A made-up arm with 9 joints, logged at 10 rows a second.
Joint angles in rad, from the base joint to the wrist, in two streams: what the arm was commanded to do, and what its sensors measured. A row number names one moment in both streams.
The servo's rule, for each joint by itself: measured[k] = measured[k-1] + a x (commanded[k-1-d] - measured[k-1]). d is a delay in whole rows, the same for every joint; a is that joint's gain. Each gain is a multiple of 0.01, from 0.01 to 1. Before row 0 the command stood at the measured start. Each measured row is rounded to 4 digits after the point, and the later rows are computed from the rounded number. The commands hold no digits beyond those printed.
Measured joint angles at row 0:
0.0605 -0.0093 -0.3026 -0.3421 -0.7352 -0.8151 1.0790 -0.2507 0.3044
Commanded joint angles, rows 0 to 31:
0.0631 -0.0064 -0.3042 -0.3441 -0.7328 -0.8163 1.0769 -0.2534 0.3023
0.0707 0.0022 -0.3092 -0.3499 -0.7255 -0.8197 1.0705 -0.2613 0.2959
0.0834 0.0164 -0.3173 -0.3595 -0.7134 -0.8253 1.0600 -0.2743 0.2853
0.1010 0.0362 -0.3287 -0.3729 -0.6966 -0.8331 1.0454 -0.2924 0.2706
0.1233 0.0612 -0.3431 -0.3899 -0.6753 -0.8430 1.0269 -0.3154 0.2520
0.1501 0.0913 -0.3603 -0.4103 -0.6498 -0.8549 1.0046 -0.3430 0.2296
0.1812 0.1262 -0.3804 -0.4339 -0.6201 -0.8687 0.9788 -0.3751 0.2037
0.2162 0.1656 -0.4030 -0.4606 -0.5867 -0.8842 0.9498 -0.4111 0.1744
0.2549 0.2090 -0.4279 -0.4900 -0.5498 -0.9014 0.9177 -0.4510 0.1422
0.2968 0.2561 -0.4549 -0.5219 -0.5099 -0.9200 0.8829 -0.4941 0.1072
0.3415 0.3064 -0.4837 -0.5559 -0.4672 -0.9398 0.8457 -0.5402 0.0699
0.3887 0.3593 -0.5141 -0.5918 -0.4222 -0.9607 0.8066 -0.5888 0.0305
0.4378 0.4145 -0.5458 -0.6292 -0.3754 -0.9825 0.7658 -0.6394 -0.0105
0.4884 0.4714 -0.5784 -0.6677 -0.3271 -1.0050 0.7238 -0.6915 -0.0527
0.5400 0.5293 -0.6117 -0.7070 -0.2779 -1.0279 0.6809 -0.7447 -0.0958
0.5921 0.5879 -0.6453 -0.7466 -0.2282 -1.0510 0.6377 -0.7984 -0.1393
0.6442 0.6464 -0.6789 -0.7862 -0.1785 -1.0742 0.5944 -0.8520 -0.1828
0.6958 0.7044 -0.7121 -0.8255 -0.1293 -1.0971 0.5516 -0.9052 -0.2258
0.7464 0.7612 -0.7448 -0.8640 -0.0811 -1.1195 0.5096 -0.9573 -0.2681
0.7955 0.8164 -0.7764 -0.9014 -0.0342 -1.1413 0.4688 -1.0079 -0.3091
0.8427 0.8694 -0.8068 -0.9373 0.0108 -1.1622 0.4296 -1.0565 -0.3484
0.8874 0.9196 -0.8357 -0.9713 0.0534 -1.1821 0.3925 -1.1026 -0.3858
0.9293 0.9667 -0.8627 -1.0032 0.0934 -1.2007 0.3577 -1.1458 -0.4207
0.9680 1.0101 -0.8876 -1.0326 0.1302 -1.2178 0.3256 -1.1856 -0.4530
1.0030 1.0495 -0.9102 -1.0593 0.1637 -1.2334 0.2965 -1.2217 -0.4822
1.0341 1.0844 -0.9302 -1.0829 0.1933 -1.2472 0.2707 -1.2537 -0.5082
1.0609 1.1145 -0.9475 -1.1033 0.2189 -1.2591 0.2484 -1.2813 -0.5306
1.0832 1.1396 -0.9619 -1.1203 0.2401 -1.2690 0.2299 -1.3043 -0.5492
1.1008 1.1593 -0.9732 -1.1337 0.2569 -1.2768 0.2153 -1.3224 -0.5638
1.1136 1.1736 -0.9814 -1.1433 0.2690 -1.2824 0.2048 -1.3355 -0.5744
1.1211 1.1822 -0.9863 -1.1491 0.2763 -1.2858 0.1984 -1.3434 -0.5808
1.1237 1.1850 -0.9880 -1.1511 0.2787 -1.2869 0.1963 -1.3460 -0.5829
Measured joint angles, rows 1 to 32:
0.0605 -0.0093 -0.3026 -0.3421 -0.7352 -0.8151 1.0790 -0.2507 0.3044
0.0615 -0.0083 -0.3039 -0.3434 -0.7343 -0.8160 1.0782 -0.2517 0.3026
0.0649 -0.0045 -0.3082 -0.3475 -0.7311 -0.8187 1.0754 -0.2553 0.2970
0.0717 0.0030 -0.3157 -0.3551 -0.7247 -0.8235 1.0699 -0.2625 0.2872
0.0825 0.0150 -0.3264 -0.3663 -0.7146 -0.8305 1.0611 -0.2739 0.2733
0.0976 0.0316 -0.3401 -0.3812 -0.7005 -0.8396 1.0488 -0.2897 0.2554
0.1170 0.0531 -0.3567 -0.3995 -0.6822 -0.8508 1.0329 -0.3100 0.2337
0.1408 0.0794 -0.3761 -0.4212 -0.6598 -0.8639 1.0134 -0.3347 0.2085
0.1687 0.1104 -0.3982 -0.4460 -0.6335 -0.8787 0.9905 -0.3637 0.1799
0.2006 0.1459 -0.4226 -0.4737 -0.6034 -0.8953 0.9643 -0.3969 0.1482
0.2362 0.1856 -0.4491 -0.5041 -0.5697 -0.9133 0.9350 -0.4338 0.1138
0.2752 0.2291 -0.4775 -0.5367 -0.5328 -0.9326 0.9029 -0.4742 0.0769
0.3172 0.2760 -0.5075 -0.5714 -0.4930 -0.9531 0.8682 -0.5177 0.0379
0.3618 0.3259 -0.5389 -0.6078 -0.4507 -0.9746 0.8313 -0.5639 -0.0028
0.4086 0.3783 -0.5713 -0.6455 -0.4062 -0.9968 0.7926 -0.6124 -0.0447
0.4572 0.4327 -0.6044 -0.6842 -0.3600 -1.0195 0.7524 -0.6627 -0.0876
0.5071 0.4886 -0.6379 -0.7235 -0.3126 -1.0425 0.7111 -0.7143 -0.1310
0.5578 0.5454 -0.6715 -0.7630 -0.2643 -1.0656 0.6691 -0.7666 -0.1745
0.6089 0.6026 -0.7048 -0.8024 -0.2157 -1.0886 0.6268 -0.8193 -0.2176
0.6598 0.6597 -0.7376 -0.8412 -0.1672 -1.1112 0.5846 -0.8717 -0.2600
0.7100 0.7161 -0.7694 -0.8791 -0.1193 -1.1332 0.5429 -0.9235 -0.3012
0.7591 0.7713 -0.8001 -0.9158 -0.0725 -1.1544 0.5021 -0.9740 -0.3408
0.8066 0.8247 -0.8293 -0.9508 -0.0272 -1.1746 0.4626 -1.0229 -0.3786
0.8520 0.8758 -0.8567 -0.9838 0.0162 -1.1937 0.4248 -1.0696 -0.4140
0.8949 0.9241 -0.8820 -1.0145 0.0572 -1.2113 0.3891 -1.1137 -0.4468
0.9349 0.9692 -0.9051 -1.0427 0.0955 -1.2274 0.3558 -1.1547 -0.4765
0.9716 1.0107 -0.9257 -1.0680 0.1307 -1.2419 0.3252 -1.1923 -0.5031
1.0046 1.0481 -0.9436 -1.0902 0.1625 -1.2545 0.2976 -1.2261 -0.5262
1.0337 1.0810 -0.9586 -1.1092 0.1904 -1.2651 0.2732 -1.2558 -0.5455
1.0585 1.1092 -0.9706 -1.1246 0.2143 -1.2736 0.2524 -1.2811 -0.5609
1.0789 1.1324 -0.9795 -1.1364 0.2340 -1.2800 0.2353 -1.3018 -0.5722
1.0945 1.1503 -0.9851 -1.1444 0.2492 -1.2842 0.2220 -1.3176 -0.5794
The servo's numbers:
d 1
a 0.37 0.36 0.82 0.63 0.36 0.73 0.36 0.38 0.84

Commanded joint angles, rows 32 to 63:
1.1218 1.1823 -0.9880 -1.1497 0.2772 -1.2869 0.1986 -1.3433 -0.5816
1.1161 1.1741 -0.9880 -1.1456 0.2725 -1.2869 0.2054 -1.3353 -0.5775
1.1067 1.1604 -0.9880 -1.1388 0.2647 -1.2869 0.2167 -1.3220 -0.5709
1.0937 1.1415 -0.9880 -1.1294 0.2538 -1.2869 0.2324 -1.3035 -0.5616
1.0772 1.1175 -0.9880 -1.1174 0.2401 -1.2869 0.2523 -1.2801 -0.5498
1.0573 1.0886 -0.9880 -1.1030 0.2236 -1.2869 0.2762 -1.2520 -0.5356
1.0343 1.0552 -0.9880 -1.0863 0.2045 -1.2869 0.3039 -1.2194 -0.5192
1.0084 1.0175 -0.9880 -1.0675 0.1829 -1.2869 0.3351 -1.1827 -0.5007
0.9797 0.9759 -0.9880 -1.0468 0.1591 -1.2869 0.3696 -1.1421 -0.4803
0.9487 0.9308 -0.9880 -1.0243 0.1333 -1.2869 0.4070 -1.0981 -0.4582
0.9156 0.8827 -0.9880 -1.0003 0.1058 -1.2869 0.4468 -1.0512 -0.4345
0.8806 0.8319 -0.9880 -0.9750 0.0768 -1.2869 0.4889 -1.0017 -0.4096
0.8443 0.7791 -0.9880 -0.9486 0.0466 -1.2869 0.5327 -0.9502 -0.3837
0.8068 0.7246 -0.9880 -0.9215 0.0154 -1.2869 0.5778 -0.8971 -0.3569
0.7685 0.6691 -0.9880 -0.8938 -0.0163 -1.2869 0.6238 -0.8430 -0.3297
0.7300 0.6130 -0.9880 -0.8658 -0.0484 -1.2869 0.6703 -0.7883 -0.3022
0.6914 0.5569 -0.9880 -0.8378 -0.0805 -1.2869 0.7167 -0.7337 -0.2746
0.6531 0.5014 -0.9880 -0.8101 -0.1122 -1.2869 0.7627 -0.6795 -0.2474
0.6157 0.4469 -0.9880 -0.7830 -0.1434 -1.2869 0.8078 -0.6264 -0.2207
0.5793 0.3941 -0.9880 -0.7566 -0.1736 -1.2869 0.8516 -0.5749 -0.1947
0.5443 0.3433 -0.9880 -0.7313 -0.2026 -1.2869 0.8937 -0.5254 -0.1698
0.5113 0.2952 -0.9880 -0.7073 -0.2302 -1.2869 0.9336 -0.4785 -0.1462
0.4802 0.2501 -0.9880 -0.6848 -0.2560 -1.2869 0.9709 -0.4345 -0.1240
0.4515 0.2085 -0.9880 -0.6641 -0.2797 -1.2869 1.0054 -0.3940 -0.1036
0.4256 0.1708 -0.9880 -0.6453 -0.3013 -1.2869 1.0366 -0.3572 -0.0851
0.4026 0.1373 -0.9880 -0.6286 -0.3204 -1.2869 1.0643 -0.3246 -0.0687
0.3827 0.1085 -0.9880 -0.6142 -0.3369 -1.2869 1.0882 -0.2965 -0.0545
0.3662 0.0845 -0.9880 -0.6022 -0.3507 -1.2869 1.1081 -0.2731 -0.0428
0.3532 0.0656 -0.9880 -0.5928 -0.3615 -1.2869 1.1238 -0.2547 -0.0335
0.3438 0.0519 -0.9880 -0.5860 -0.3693 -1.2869 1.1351 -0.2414 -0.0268
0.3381 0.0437 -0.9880 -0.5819 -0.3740 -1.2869 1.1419 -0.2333 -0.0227
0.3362 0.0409 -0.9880 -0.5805 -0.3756 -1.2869 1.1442 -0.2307 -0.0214
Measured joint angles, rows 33 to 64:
1.1053 1.1628 -0.9875 -1.1486 0.2598 -1.2862 0.2127 -1.3284 -0.5823
1.1114 1.1698 -0.9879 -1.1493 0.2661 -1.2867 0.2076 -1.3341 -0.5817
1.1131 1.1713 -0.9880 -1.1470 0.2684 -1.2868 0.2068 -1.3346 -0.5782
1.1107 1.1674 -0.9880 -1.1418 0.2671 -1.2869 0.2104 -1.3298 -0.5721
1.1044 1.1581 -0.9880 -1.1340 0.2623 -1.2869 0.2183 -1.3198 -0.5633
1.0943 1.1435 -0.9880 -1.1235 0.2543 -1.2869 0.2305 -1.3047 -0.5520
1.0806 1.1237 -0.9880 -1.1106 0.2432 -1.2869 0.2470 -1.2847 -0.5382
1.0635 1.0990 -0.9880 -1.0953 0.2293 -1.2869 0.2675 -1.2599 -0.5222
1.0431 1.0697 -0.9880 -1.0778 0.2126 -1.2869 0.2918 -1.2306 -0.5041
1.0196 1.0359 -0.9880 -1.0583 0.1933 -1.2869 0.3198 -1.1970 -0.4841
0.9934 0.9981 -0.9880 -1.0369 0.1717 -1.2869 0.3512 -1.1594 -0.4623
0.9646 0.9566 -0.9880 -1.0138 0.1480 -1.2869 0.3856 -1.1183 -0.4389
0.9335 0.9117 -0.9880 -0.9894 0.1224 -1.2869 0.4228 -1.0740 -0.4143
0.9005 0.8640 -0.9880 -0.9637 0.0951 -1.2869 0.4624 -1.0270 -0.3886
0.8658 0.8138 -0.9880 -0.9371 0.0664 -1.2869 0.5039 -0.9776 -0.3620
0.8298 0.7617 -0.9880 -0.9098 0.0366 -1.2869 0.5471 -0.9265 -0.3349
0.7929 0.7082 -0.9880 -0.8821 0.0060 -1.2869 0.5915 -0.8740 -0.3074
0.7553 0.6537 -0.9880 -0.8542 -0.0251 -1.2869 0.6366 -0.8207 -0.2798
0.7175 0.5989 -0.9880 -0.8264 -0.0565 -1.2869 0.6820 -0.7670 -0.2526
0.6798 0.5442 -0.9880 -0.7991 -0.0878 -1.2869 0.7273 -0.7136 -0.2258
0.6426 0.4902 -0.9880 -0.7723 -0.1187 -1.2869 0.7720 -0.6609 -0.1997
0.6062 0.4373 -0.9880 -0.7465 -0.1489 -1.2869 0.8158 -0.6094 -0.1746
0.5711 0.3861 -0.9880 -0.7218 -0.1782 -1.2869 0.8582 -0.5597 -0.1507
0.5375 0.3371 -0.9880 -0.6985 -0.2062 -1.2869 0.8988 -0.5121 -0.1283
0.5057 0.2908 -0.9880 -0.6768 -0.2327 -1.2869 0.9372 -0.4672 -0.1076
0.4761 0.2476 -0.9880 -0.6570 -0.2574 -1.2869 0.9730 -0.4254 -0.0887
0.4489 0.2079 -0.9880 -0.6391 -0.2801 -1.2869 1.0059 -0.3871 -0.0719
0.4244 0.1721 -0.9880 -0.6234 -0.3005 -1.2869 1.0355 -0.3527 -0.0573
0.4029 0.1406 -0.9880 -0.6100 -0.3186 -1.2869 1.0616 -0.3225 -0.0451
0.3845 0.1136 -0.9880 -0.5992 -0.3340 -1.2869 1.0840 -0.2967 -0.0354
0.3694 0.0914 -0.9880 -0.5909 -0.3467 -1.2869 1.1024 -0.2757 -0.0282
0.3578 0.0742 -0.9880 -0.5852 -0.3565 -1.2869 1.1166 -0.2596 -0.0236

